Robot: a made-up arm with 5 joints.
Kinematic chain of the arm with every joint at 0, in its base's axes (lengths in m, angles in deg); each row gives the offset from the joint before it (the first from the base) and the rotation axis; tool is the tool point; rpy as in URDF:
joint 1: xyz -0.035 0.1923 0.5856 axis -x
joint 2: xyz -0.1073 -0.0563 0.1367 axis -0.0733 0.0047 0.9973
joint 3: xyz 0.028 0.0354 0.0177 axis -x
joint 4: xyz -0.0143 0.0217 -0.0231 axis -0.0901 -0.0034 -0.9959
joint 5: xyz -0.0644 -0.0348 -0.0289 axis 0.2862 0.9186 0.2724
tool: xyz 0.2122 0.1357 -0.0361 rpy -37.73 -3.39 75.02
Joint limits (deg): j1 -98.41..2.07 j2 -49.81..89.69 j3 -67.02..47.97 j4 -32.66..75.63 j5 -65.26..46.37
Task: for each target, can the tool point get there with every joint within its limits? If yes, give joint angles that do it. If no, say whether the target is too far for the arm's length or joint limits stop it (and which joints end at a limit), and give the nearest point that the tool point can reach.
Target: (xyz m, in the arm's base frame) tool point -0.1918 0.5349 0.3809
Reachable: no: joint limits stop it (at a limit: joint 1, joint 5) | nearest point -0.1711 0.3579 0.5584 | short by 0.252 m
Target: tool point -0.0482 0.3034 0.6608
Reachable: yes | joints -6.59 41.26 -33.65 45.42 0.65
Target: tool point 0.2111 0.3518 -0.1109
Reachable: no: too far | nearest point -0.0473 0.2010 0.3601 | short by 0.558 m
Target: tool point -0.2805 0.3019 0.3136
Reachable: no: joint limits stop it (at a limit: joint 2, joint 4, joint 5) | nearest point -0.2485 0.2435 0.4586 | short by 0.160 m
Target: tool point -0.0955 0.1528 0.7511
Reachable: yes | joints -78.06 46.57 -55.00 47.12 5.41
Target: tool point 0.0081 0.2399 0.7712
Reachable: yes | joints -27.91 9.56 -36.94 9.81 -2.70
